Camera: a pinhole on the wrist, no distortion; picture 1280 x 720 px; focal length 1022.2 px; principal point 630.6 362.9 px. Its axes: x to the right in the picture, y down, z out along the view. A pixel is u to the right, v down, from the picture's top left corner.
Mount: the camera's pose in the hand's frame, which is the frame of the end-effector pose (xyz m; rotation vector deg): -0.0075 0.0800 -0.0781 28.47 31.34 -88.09
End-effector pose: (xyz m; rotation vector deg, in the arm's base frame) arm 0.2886 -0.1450 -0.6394 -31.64 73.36 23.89
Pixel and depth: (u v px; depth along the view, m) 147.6 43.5 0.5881
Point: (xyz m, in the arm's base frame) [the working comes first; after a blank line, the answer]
In the camera's frame: -0.2779 -0.1838 0.5881

0.7207 0.1462 -0.3606
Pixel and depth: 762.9 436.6 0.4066
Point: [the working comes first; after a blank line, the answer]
In the camera's frame: 0.0526 0.0293 0.4066

0.5807 -0.1904 -0.5946
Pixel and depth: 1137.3 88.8 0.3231
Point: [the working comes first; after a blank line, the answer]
In the camera's frame: 0.1602 -0.0866 0.3231

0.4702 -0.2904 -0.4957
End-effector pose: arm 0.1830 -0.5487 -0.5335 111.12 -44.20 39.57
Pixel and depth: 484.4 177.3 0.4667
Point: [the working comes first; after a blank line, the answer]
In the camera's frame: -0.0667 -0.0847 0.4667

0.2975 -0.7660 -0.8182
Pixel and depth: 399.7 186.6 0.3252
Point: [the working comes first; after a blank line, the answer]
In the camera's frame: -0.0735 -0.0561 0.3252

0.2289 -0.7119 -0.7030
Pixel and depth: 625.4 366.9 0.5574
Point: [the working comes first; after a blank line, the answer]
In the camera's frame: -0.0028 0.0022 0.5574

0.4382 -0.7697 -0.8262
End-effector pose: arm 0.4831 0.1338 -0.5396 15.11 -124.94 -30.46
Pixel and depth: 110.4 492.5 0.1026
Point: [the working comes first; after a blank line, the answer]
In the camera's frame: -0.0522 0.0130 0.1026

0.4500 0.1911 -0.5250
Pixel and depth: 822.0 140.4 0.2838
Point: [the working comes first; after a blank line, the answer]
In the camera's frame: 0.0531 -0.0618 0.2838

0.4329 0.0698 -0.7108
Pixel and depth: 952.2 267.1 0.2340
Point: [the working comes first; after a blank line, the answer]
In the camera's frame: 0.0736 -0.0219 0.2340

0.4517 0.0531 -0.6487
